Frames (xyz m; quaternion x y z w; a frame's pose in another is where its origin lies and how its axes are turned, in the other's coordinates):
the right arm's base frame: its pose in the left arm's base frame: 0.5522 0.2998 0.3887 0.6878 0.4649 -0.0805 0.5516
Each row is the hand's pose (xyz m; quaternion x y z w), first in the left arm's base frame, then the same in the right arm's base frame.
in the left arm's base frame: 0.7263 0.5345 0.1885 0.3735 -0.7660 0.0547 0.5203
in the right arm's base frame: 0.3507 -0.0005 -0.0499 -0.1156 -0.5968 0.7726 0.1834
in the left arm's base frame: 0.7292 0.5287 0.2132 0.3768 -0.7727 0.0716 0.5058
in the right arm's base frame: 0.3337 0.0182 -0.0532 -0.1111 -0.5818 0.7869 0.1732
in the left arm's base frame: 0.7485 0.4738 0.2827 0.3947 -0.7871 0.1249 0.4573
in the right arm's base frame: 0.2708 0.0776 -0.0260 -0.0915 -0.5291 0.8306 0.1477
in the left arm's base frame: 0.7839 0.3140 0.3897 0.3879 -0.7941 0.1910 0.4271
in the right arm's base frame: 0.1357 0.1700 0.0810 -0.1047 -0.4740 0.8663 0.1178
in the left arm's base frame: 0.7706 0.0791 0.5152 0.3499 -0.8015 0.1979 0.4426
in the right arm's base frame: -0.0793 0.2366 0.2239 -0.1389 -0.4836 0.8588 0.0963
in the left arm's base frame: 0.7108 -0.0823 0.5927 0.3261 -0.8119 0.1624 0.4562
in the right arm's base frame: -0.2497 0.2394 0.3051 -0.1440 -0.5220 0.8363 0.0854
